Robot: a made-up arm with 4 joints.
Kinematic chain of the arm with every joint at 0, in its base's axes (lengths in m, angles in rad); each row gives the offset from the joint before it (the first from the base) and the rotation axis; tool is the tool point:
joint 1: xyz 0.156 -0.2 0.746 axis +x
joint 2: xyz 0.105 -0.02 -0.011 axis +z
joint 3: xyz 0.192 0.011 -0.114 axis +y
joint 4: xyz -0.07 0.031 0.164 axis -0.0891 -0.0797 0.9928
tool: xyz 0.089 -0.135 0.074
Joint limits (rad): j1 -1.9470..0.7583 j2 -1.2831..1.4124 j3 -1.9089..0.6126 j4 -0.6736..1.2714
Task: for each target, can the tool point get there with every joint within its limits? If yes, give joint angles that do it. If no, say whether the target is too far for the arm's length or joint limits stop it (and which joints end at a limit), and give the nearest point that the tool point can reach.
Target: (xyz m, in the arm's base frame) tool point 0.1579 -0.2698 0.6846
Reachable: yes | joints -0.2455 -0.8899 -1.3960 -0.0874
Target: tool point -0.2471 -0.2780 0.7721
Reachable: no: joint limits stop it (at a limit: joint 4) | nearest point 0.1283 -0.2933 0.7772 | short by 0.376 m
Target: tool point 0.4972 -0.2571 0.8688
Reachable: yes | joints 0.0961 0.0348 -0.0992 0.4893
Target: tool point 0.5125 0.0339 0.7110
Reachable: yes | joints -0.4929 0.8459 0.3746 0.5290
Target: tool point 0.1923 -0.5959 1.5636
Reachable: no: too far | nearest point 0.3178 -0.3747 1.1068 | short by 0.523 m
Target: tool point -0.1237 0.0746 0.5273
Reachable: no: joint limits stop it (at a limit: joint 1, joint 2, joint 4) | nearest point 0.1381 -0.0586 0.5359 | short by 0.294 m
